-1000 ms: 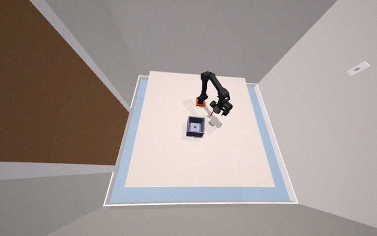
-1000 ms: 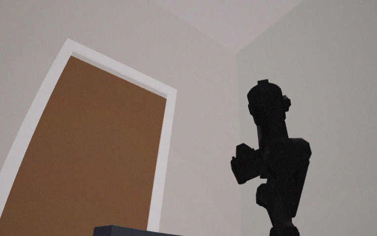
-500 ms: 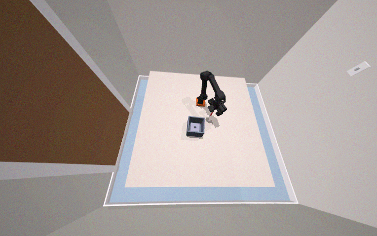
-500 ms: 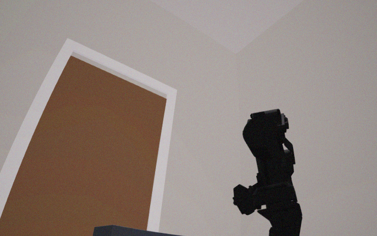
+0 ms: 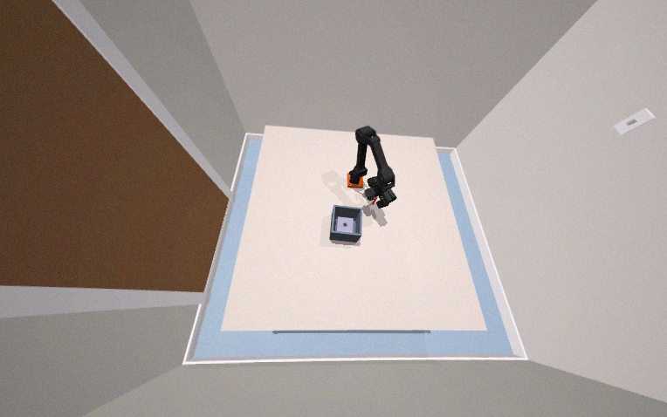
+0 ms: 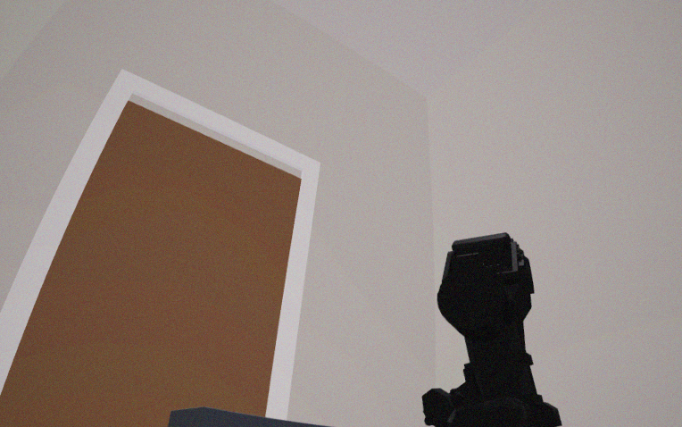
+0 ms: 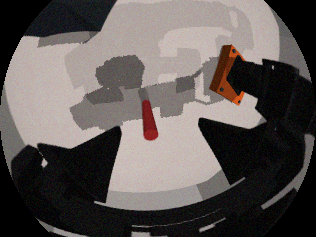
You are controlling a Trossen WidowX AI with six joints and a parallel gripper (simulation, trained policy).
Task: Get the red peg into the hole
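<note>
My gripper tip is 1 cm short of the red peg, 1 cm to the right of it and 3 cm above it. Round my gripper tip: pale plate (22 cm ahead, 15 cm to the right, 2 cm below).
</note>
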